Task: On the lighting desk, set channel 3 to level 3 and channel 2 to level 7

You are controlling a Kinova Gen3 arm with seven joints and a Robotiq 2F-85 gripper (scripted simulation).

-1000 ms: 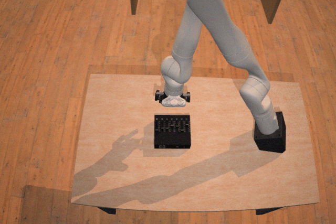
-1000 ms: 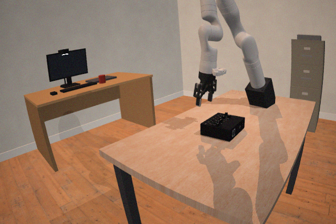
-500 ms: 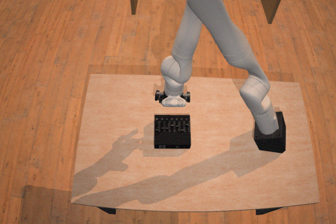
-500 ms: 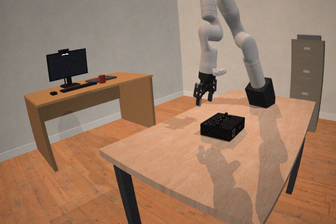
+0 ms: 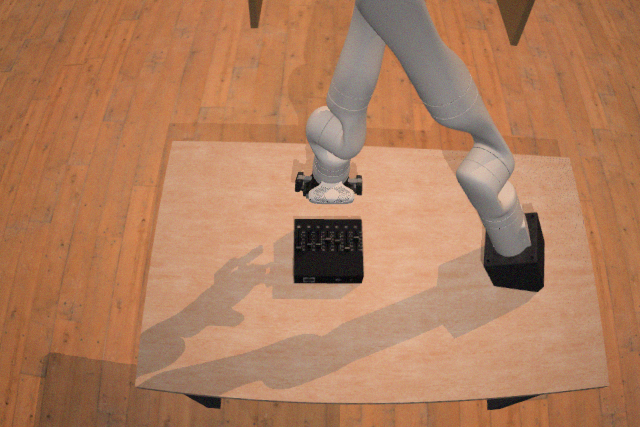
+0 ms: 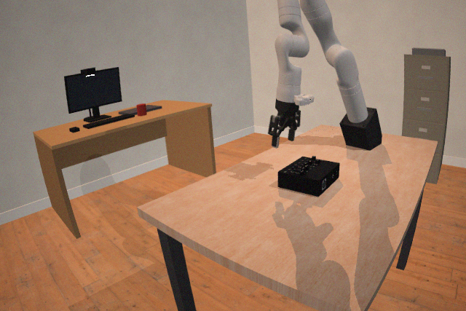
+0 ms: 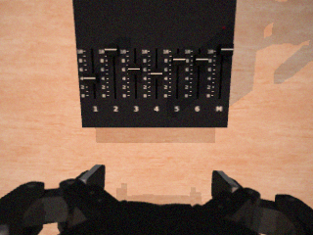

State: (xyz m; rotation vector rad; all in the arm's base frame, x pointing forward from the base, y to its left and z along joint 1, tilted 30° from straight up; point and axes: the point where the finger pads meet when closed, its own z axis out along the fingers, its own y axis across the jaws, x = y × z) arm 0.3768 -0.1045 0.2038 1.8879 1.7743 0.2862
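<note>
The channel 2 fader cap is 5 cm behind my hand, 11 cm to the left of it and 6 cm below it. From my hand the other things lie so: channel 3 fader cap 2 cm behind, 9 cm to the left, 6 cm below.
</note>
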